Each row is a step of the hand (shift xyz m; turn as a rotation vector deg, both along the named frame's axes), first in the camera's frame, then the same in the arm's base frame.
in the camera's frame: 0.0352 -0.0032 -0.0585 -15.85 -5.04 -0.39
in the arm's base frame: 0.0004 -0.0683 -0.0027 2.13 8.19 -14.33
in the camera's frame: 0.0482 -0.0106 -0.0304 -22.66 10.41 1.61
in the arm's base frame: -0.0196 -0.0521 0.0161 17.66 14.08 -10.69
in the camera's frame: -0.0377 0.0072 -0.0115 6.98 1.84 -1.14
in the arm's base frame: 0.0248 0.0112 -0.0294 -0.88 -4.71 5.51
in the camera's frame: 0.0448 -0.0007 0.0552 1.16 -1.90 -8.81
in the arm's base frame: -0.0350 0.0216 0.0580 0.50 -8.06 -4.16
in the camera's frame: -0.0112 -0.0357 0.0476 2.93 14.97 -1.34
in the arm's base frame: -0.0405 0.0448 -0.0041 12.18 -2.24 9.00
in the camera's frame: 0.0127 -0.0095 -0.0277 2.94 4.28 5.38
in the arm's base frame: -0.0051 -0.0304 -0.0082 0.93 3.03 6.77
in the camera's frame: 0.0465 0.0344 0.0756 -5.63 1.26 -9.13
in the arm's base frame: -0.0114 0.0389 0.0861 6.07 -4.51 -7.71
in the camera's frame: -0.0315 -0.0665 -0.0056 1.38 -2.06 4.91
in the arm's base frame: -0.0432 0.0104 -0.0589 -3.80 3.29 2.25
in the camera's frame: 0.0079 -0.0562 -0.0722 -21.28 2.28 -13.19
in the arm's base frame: -0.0304 -0.0665 -0.0555 14.45 0.69 -20.56
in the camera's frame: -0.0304 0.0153 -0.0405 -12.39 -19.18 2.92
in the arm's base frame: 0.0375 -0.0167 -0.0333 -12.49 8.61 -17.32
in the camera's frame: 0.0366 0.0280 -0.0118 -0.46 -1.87 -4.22
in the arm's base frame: 0.0130 -0.0290 0.0354 -0.18 -3.34 -3.22
